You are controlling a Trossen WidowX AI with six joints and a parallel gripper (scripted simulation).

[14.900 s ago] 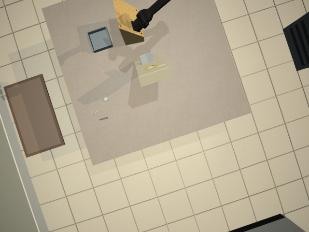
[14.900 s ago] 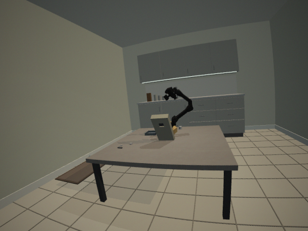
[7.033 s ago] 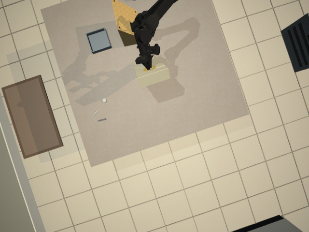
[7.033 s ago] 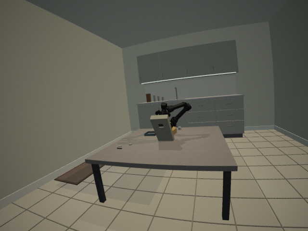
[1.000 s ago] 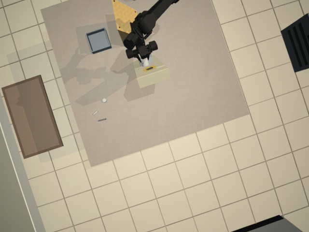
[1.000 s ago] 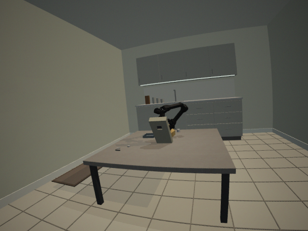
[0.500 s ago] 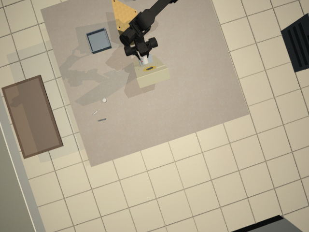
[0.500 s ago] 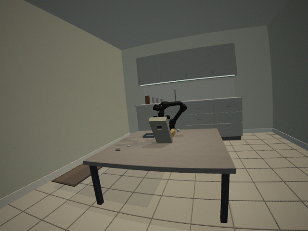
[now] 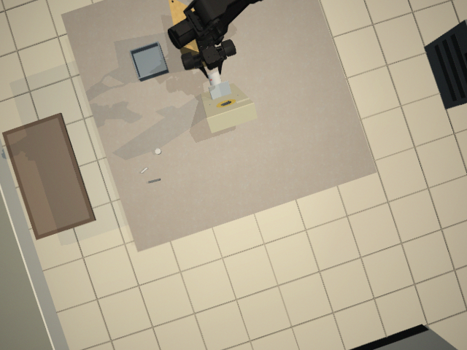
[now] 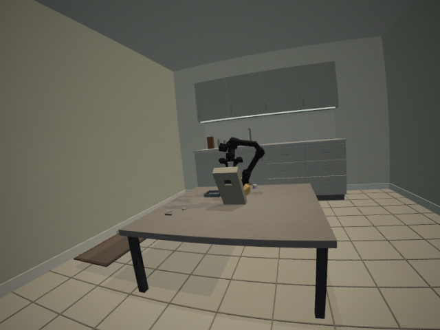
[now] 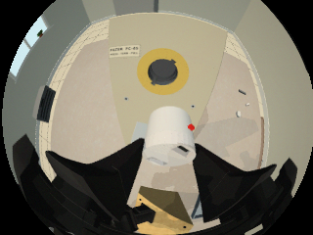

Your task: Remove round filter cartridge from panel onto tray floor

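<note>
Right now my gripper tip is 29 cm to the left of the blue-grey tray, 28 cm past it and 27 cm above it. Also, from my gripper tip: cream service panel (12 cm below, 7 cm ahead, 2 cm to the left); then white pin (45 cm to the right, 28 cm below, 25 cm ahead); then filter cartridge (right at my gripper tip).
</note>
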